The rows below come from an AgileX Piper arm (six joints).
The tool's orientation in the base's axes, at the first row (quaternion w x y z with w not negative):
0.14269 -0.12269 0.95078 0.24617
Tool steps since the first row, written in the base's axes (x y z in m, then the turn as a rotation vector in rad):
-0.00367 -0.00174 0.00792 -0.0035 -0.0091 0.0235
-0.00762 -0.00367 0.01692 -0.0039 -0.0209 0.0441
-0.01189 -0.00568 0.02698 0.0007 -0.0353 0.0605
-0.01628 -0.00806 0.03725 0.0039 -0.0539 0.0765
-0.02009 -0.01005 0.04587 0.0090 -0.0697 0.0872
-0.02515 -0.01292 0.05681 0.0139 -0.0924 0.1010
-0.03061 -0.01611 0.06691 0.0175 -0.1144 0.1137
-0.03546 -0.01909 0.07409 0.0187 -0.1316 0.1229
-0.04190 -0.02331 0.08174 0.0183 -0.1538 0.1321
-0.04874 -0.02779 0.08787 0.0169 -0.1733 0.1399
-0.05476 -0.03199 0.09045 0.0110 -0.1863 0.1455
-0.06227 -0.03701 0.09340 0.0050 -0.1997 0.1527
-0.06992 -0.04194 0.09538 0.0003 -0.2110 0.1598
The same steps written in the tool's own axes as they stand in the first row. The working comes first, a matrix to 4 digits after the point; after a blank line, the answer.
The tool's axes in the first row as the columns of a matrix, in the base's axes (used below as rounded here):
-0.9292 -0.3036 0.2109
-0.1631 0.8487 0.5031
-0.3317 0.4331 -0.8381

0.00107 0.00307 -0.00829 -0.0031 0.0035 -0.0250
0.00207 0.00653 -0.01763 -0.0076 0.0025 -0.0483
0.00303 0.01047 -0.02798 -0.0150 -0.0040 -0.0683
0.00409 0.01424 -0.03871 -0.0202 -0.0138 -0.0904
0.00509 0.01744 -0.04774 -0.0259 -0.0241 -0.1063
0.00663 0.02127 -0.05942 -0.0313 -0.0389 -0.1282
0.00888 0.02460 -0.07064 -0.0353 -0.0532 -0.1492
0.01149 0.02665 -0.07918 -0.0367 -0.0641 -0.1653
0.01562 0.02834 -0.08907 -0.0357 -0.0789 -0.1842
0.02068 0.02927 -0.09790 -0.0338 -0.0916 -0.2009
0.02610 0.02865 -0.10345 -0.0281 -0.0984 -0.2134
0.03292 0.02795 -0.11003 -0.0227 -0.1049 -0.2274
0.04017 0.02694 -0.11578 -0.0189 -0.1100 -0.2400

